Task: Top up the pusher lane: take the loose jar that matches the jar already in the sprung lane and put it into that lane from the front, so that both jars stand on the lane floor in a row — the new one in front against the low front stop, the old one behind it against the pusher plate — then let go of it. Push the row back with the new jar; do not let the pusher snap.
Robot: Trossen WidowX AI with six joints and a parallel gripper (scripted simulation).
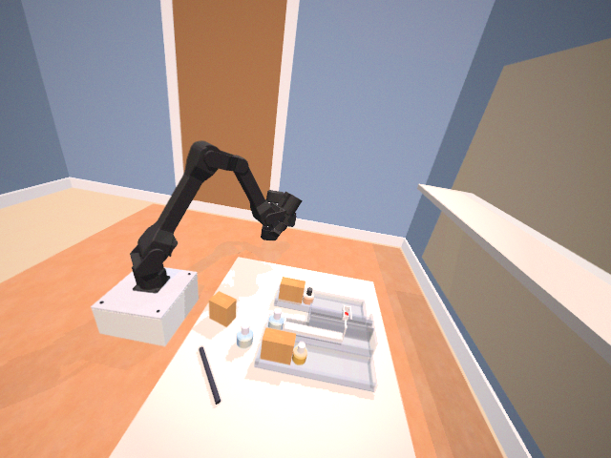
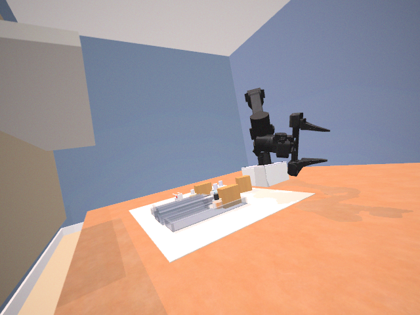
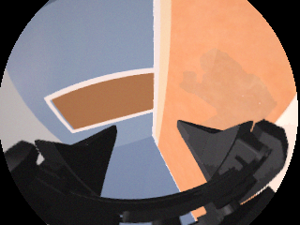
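Right now my gripper tip is 1 cm past the dark rod, 57 cm to the left of it and 16 cm above it. Also, from my gripper tip: grey lane rack 27 cm ahead, 41 cm to the right, 15 cm below; red mark 31 cm ahead, 40 cm to the right, 10 cm below; shelf 63 cm ahead, 45 cm to the right, 20 cm above.
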